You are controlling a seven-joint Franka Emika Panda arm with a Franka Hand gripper.
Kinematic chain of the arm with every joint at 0, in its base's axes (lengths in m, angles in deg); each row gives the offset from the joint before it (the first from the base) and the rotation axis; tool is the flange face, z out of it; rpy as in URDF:
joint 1: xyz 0 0 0.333 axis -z
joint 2: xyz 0 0 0 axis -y
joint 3: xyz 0 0 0.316 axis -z
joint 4: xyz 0.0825 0 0 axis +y
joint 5: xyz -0.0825 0 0.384 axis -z
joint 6: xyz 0 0 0 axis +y
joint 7: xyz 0.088 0 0 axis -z
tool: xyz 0 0 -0.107 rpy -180 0 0
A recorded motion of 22 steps. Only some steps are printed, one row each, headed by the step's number.
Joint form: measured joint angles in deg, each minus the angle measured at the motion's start. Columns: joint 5, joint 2, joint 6, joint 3, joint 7, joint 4, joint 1.
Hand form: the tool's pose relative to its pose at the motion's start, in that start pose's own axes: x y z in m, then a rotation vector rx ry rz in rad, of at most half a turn. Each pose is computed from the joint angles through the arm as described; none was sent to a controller.
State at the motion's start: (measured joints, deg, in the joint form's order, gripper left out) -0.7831 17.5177 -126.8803 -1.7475 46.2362 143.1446 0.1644
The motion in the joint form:
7: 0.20 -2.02 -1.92 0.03 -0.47 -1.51 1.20
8: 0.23 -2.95 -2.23 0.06 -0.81 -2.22 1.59
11: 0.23 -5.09 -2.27 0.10 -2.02 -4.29 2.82
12: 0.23 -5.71 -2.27 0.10 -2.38 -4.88 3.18
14: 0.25 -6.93 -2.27 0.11 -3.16 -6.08 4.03
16: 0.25 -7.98 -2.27 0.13 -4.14 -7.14 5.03
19: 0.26 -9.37 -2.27 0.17 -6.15 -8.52 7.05
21: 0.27 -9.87 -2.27 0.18 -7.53 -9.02 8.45
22: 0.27 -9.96 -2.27 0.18 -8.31 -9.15 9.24
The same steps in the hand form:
7: 0.0157 -0.0025 0.0008 0.0161 0.0188 0.0109
8: 0.0214 -0.0036 0.0021 0.0171 0.0200 0.0119
11: 0.0370 -0.0047 0.0031 0.0169 0.0196 0.0127
12: 0.0415 -0.0050 0.0035 0.0165 0.0192 0.0126
14: 0.0513 -0.0045 0.0042 0.0161 0.0192 0.0137
16: 0.0614 -0.0022 0.0047 0.0160 0.0195 0.0143
19: 0.0787 0.0059 0.0057 0.0152 0.0202 0.0150
21: 0.0884 0.0135 0.0060 0.0145 0.0209 0.0154
22: 0.0931 0.0184 0.0057 0.0145 0.0218 0.0155

